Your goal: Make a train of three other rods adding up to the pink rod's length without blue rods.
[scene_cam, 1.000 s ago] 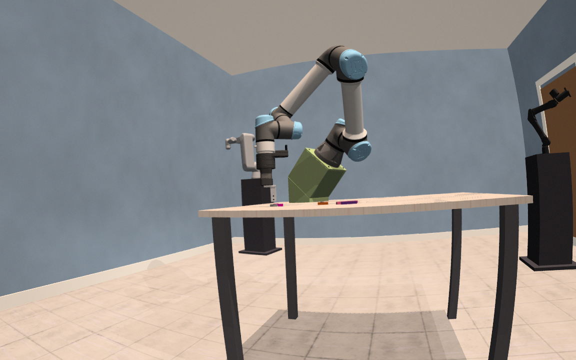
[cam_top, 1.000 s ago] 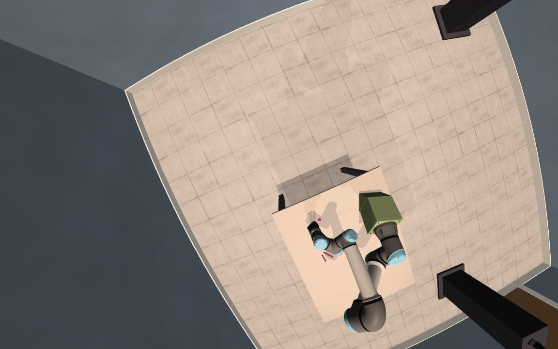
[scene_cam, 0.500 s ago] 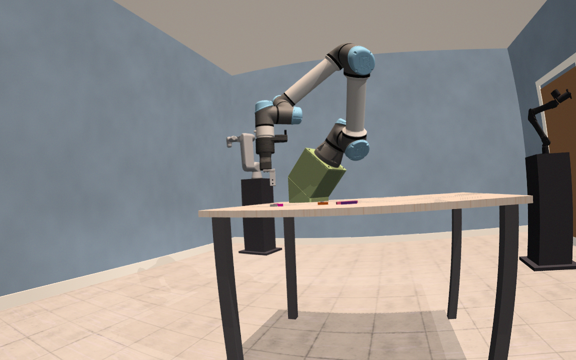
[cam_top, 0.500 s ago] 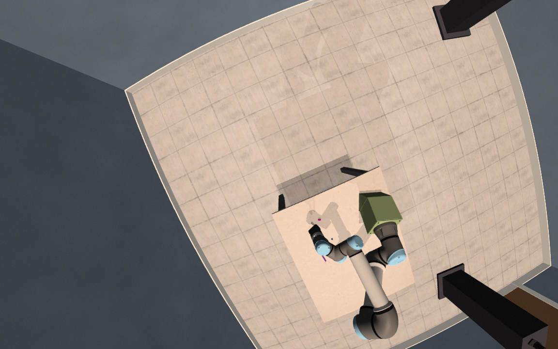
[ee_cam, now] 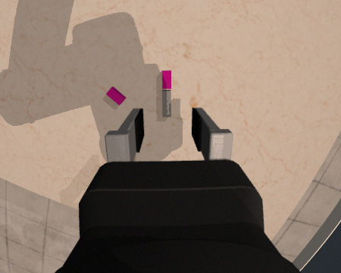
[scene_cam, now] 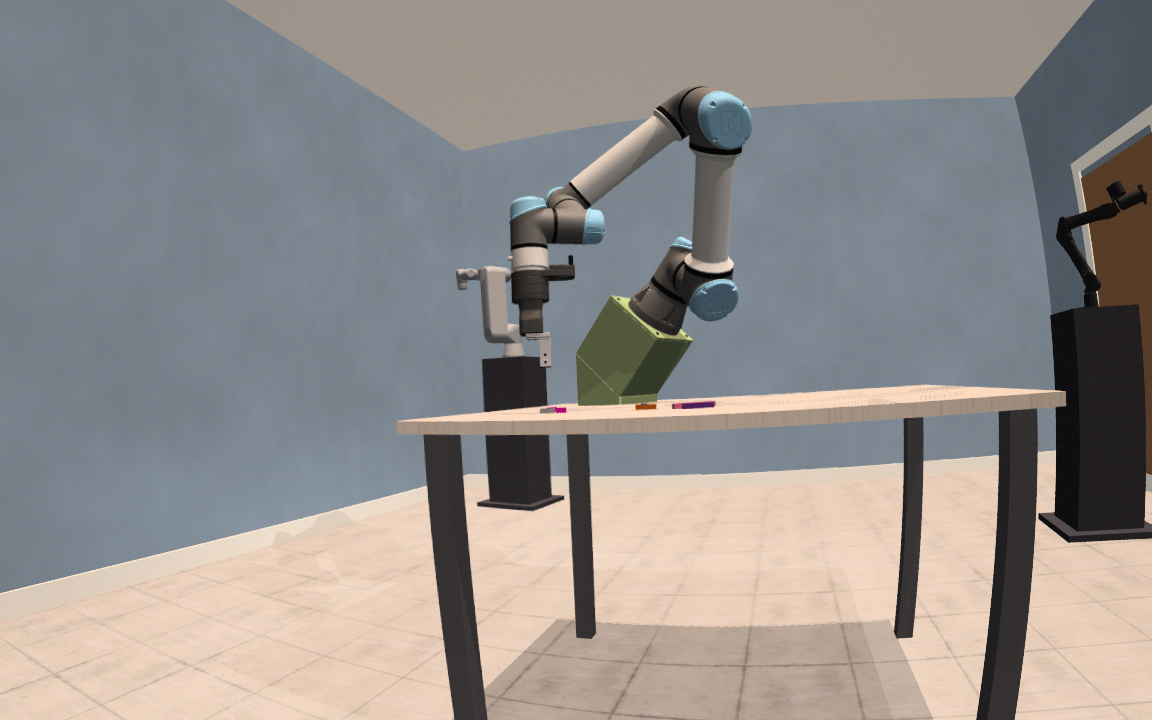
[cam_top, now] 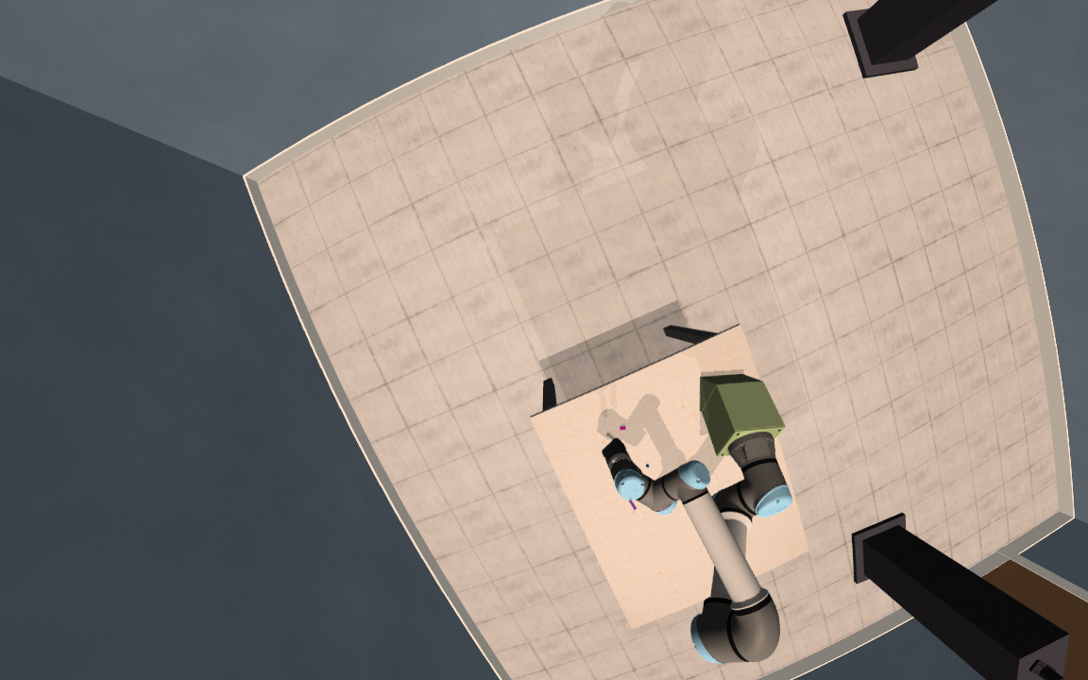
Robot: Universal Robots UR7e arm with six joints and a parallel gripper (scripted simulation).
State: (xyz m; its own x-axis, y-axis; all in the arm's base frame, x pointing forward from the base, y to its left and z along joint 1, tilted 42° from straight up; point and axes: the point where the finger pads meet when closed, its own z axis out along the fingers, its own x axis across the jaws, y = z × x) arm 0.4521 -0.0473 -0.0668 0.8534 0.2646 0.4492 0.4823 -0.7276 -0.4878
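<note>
The orange rod lies 50 mm behind my hand, 190 mm to the left of it and 100 mm below it. Round my hand: small blue rod (110 mm behind, 160 mm to the left, 100 mm below); then grey rod (100 mm below); then pink rod (60 mm behind, 280 mm to the left, 100 mm below).
</note>
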